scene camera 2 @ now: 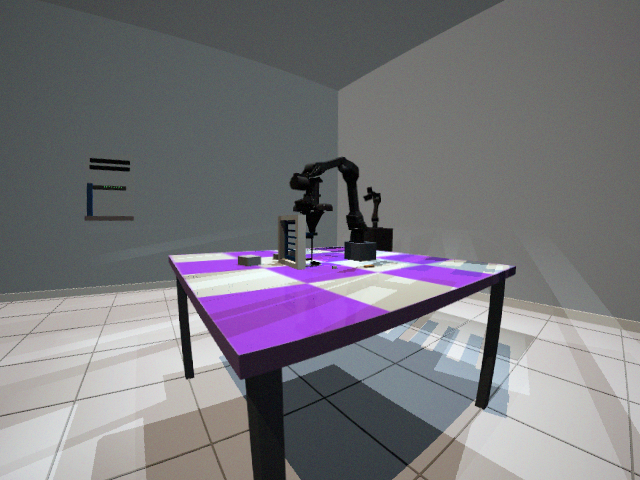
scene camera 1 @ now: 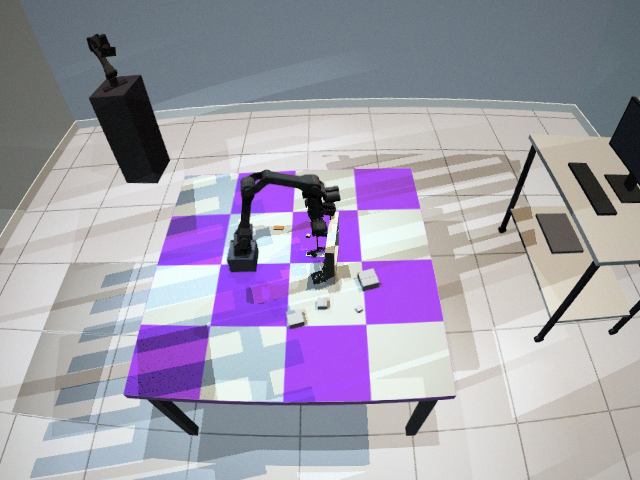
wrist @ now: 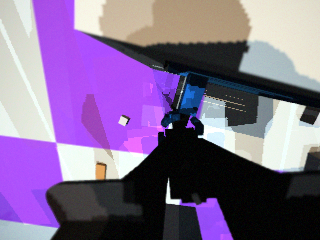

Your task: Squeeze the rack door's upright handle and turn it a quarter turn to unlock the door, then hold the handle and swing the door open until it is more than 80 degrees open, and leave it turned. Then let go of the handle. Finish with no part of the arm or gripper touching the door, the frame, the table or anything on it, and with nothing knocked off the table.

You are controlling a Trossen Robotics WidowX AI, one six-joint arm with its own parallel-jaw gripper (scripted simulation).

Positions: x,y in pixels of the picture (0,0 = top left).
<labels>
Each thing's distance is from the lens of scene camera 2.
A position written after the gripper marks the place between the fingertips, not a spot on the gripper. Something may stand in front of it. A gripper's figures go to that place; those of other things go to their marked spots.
gripper (scene camera 2: pixel 311 228): 1.11 m
rack (scene camera 2: pixel 300 220): 1.03 m
</labels>
